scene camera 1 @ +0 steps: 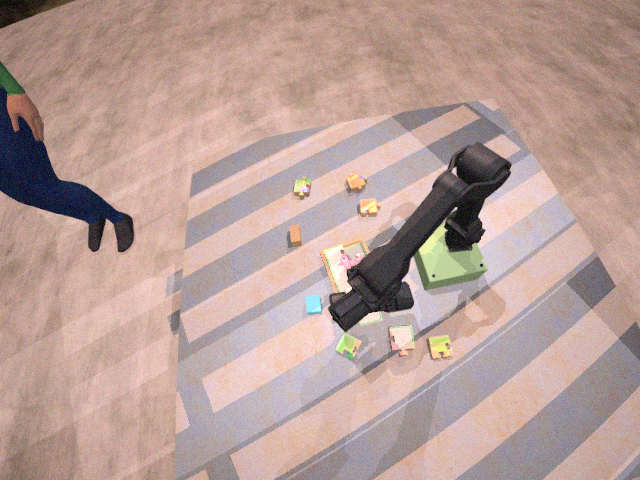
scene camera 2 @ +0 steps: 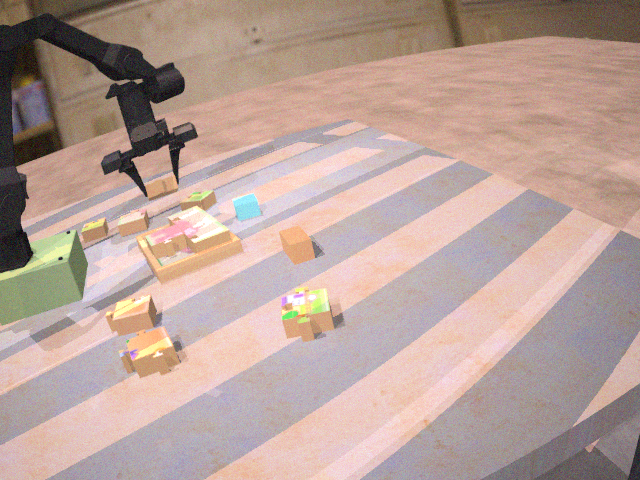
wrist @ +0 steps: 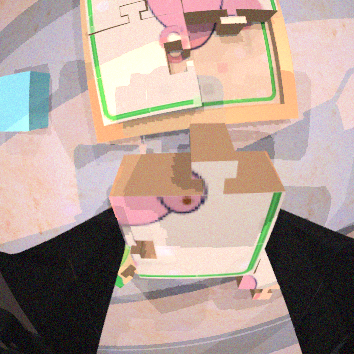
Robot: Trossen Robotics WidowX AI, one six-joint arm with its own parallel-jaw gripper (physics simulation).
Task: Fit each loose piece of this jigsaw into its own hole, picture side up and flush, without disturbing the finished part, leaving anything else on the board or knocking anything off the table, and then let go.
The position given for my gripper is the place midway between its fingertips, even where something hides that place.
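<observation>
Scene camera 2: my gripper point(scene camera 2: 162, 190), jigsaw board point(scene camera 2: 166, 268). Scene camera 1: my gripper point(scene camera 1: 367, 309). Wrist view: my gripper point(wrist: 194, 214), jigsaw board point(wrist: 248, 76).
</observation>
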